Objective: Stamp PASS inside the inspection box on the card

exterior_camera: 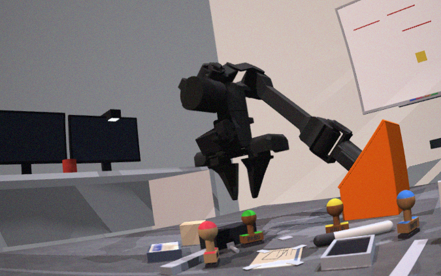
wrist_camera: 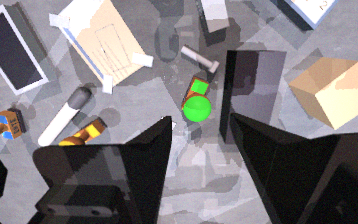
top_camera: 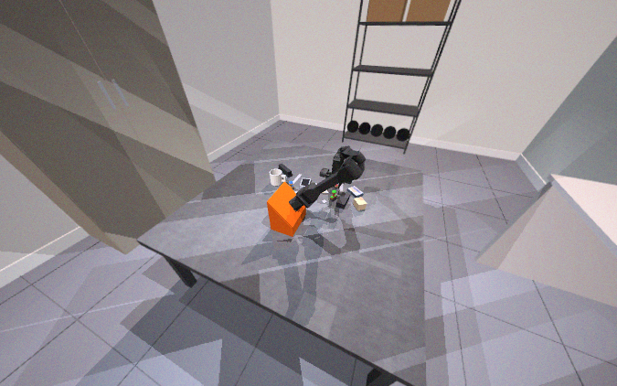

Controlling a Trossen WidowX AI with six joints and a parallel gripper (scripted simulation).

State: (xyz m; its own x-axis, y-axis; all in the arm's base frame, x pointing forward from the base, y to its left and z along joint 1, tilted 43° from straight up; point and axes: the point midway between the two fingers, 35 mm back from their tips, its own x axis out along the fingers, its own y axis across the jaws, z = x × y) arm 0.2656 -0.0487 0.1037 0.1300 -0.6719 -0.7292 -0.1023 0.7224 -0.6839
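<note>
My gripper tip is now 7 cm above the green-topped pass stamp. The rest, counted from my gripper tip: black block (6 cm to the right, 7 cm below); then card (5 cm ahead, 11 cm to the left, 9 cm below); then red-topped stamp (12 cm ahead, 4 cm to the left, 7 cm below).
</note>
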